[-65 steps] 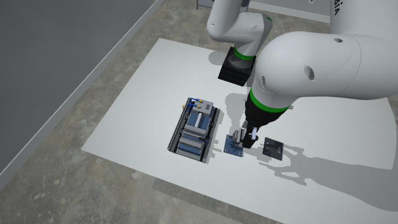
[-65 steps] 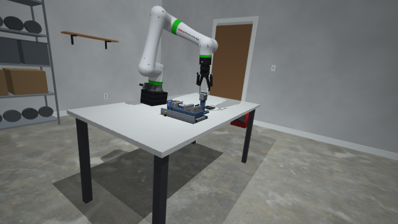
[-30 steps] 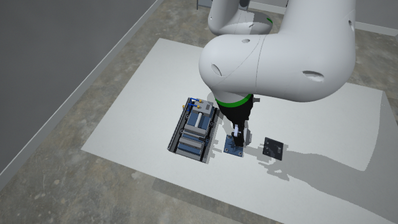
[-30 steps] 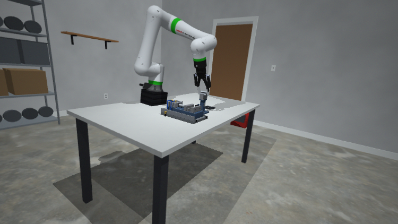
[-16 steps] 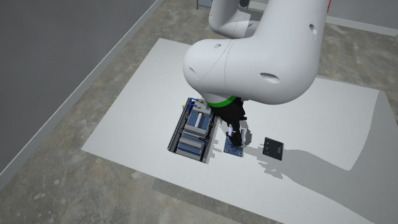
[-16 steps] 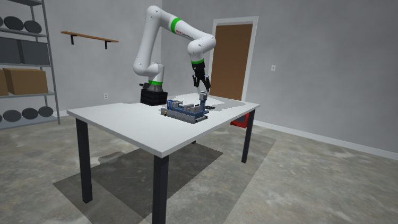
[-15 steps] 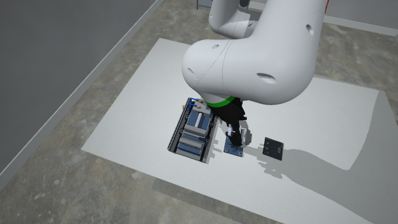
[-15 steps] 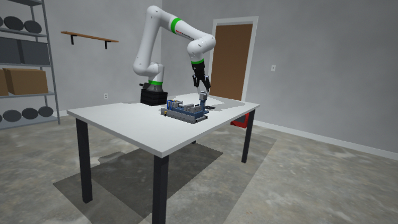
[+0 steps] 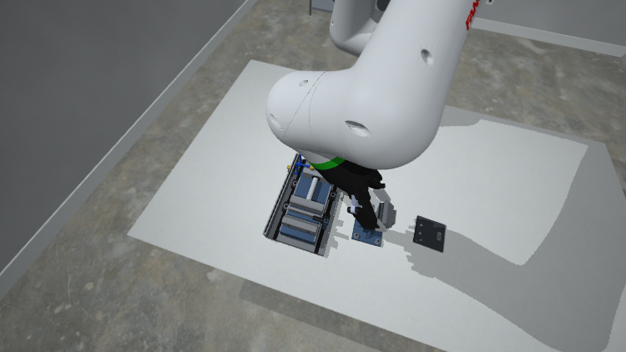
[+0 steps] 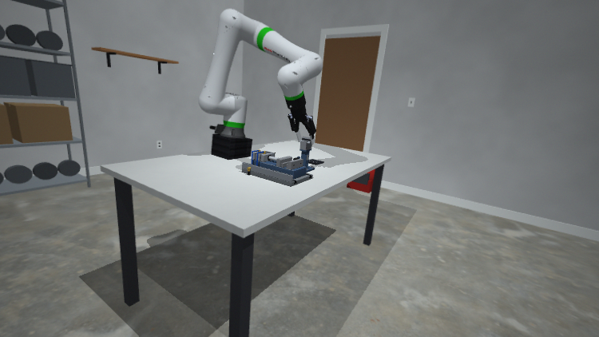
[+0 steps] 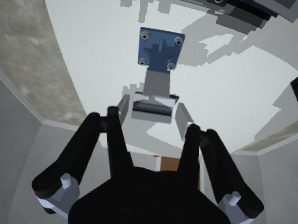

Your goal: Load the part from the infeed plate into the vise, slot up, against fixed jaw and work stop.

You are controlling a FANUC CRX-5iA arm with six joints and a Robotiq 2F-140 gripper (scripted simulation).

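My gripper is now 2 cm above the part and 1 cm to the right of it. From my hand the other things lie so: air cylinder rod 19 cm to the right, 10 cm below, 5 cm behind; then vise 19 cm to the right, 14 cm below, 3 cm behind; then air cylinder 19 cm to the right, 12 cm behind, 10 cm below.
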